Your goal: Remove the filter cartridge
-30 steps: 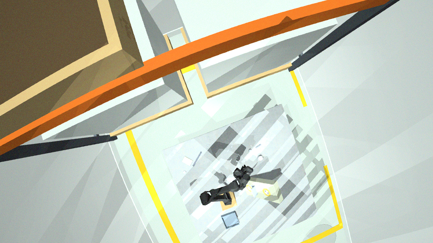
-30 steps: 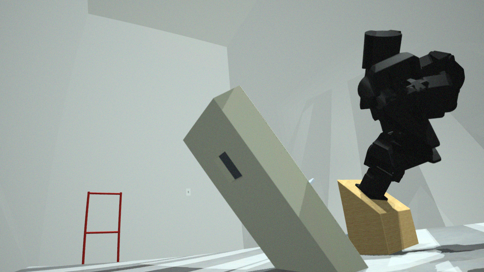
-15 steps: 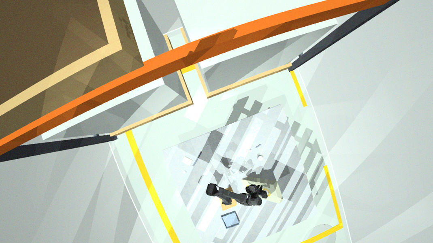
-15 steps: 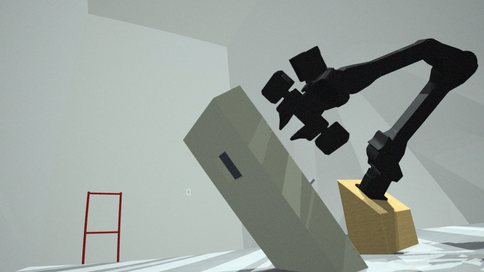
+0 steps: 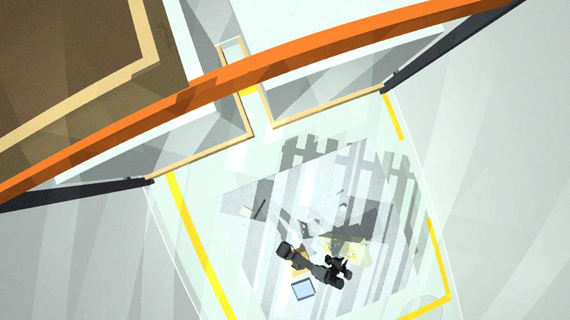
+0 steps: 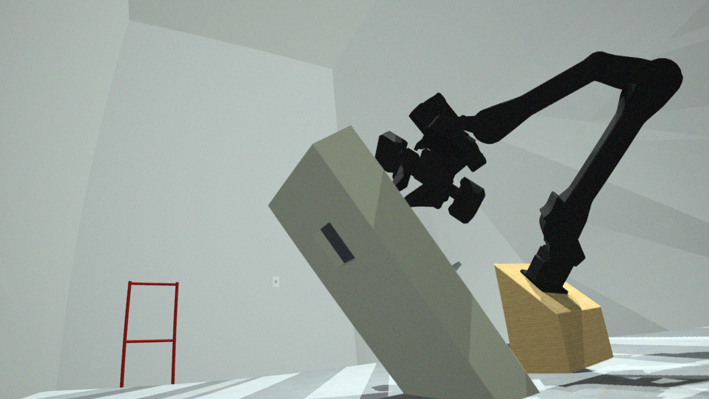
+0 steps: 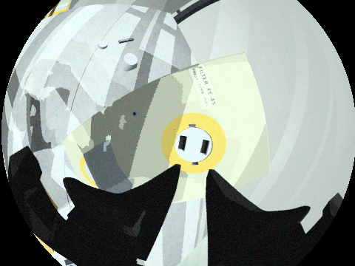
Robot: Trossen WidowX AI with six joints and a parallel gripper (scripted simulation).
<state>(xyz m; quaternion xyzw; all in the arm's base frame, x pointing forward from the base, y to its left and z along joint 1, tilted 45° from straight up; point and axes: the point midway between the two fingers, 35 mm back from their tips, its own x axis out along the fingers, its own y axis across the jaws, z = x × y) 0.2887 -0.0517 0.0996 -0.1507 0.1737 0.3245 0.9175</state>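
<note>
My gripper tip is 60 mm short of the round filter cartridge, 10 mm to the right of it and 50 mm above it. Round my gripper tip: service panel (20 mm ahead, 120 mm below); then blue-grey tray (330 mm behind, 330 mm to the right, 260 mm below).
</note>
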